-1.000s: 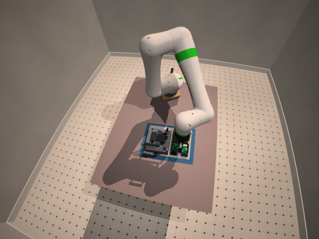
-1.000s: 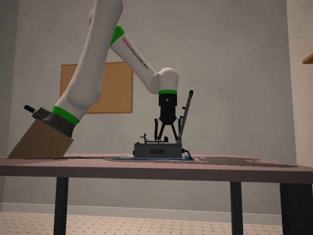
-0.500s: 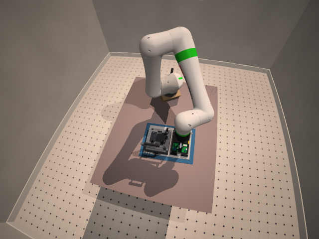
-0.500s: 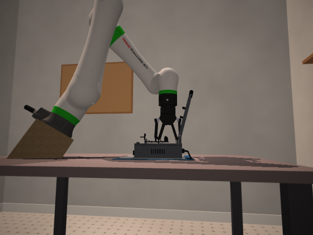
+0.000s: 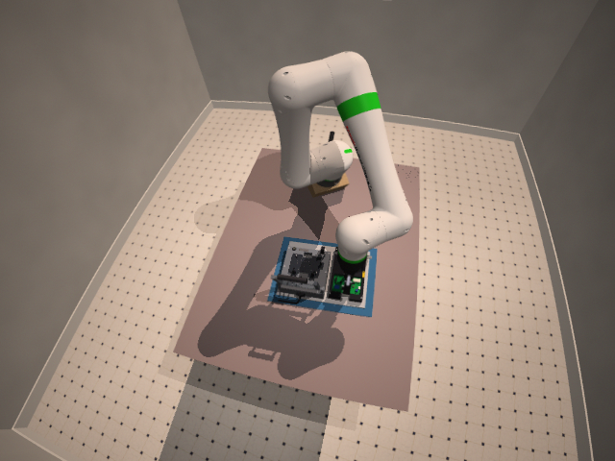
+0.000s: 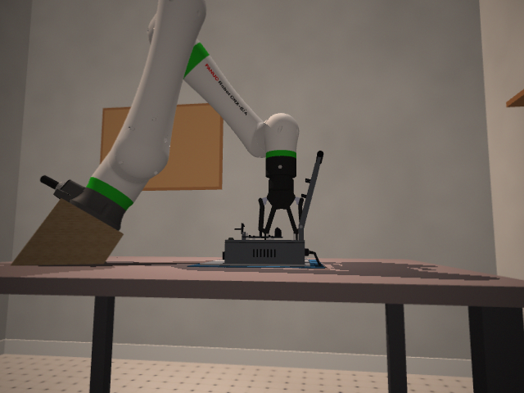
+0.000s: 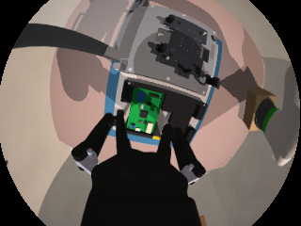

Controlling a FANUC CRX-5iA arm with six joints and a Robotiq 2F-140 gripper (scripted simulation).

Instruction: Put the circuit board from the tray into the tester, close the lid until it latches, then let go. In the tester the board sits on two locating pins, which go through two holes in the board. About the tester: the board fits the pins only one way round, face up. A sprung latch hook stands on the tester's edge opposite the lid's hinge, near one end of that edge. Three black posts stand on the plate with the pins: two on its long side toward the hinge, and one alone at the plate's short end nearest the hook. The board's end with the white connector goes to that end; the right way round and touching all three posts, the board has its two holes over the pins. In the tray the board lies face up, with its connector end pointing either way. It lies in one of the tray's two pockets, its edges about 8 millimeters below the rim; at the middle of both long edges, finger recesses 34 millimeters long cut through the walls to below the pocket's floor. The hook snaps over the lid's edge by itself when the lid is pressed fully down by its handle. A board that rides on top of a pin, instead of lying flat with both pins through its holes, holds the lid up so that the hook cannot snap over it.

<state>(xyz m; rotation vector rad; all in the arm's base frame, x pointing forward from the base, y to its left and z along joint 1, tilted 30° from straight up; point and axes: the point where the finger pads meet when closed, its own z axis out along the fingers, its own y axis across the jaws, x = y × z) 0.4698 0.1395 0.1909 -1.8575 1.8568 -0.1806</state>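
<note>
Now: hand 130 mm to the left of the tester and 70 mm below it. Round my hand: latch hook 90 mm behind, 120 mm to the right, 50 mm above; then tester plate 20 mm behind, 170 mm to the right, 30 mm above; then green circuit board 20 mm below.
</note>
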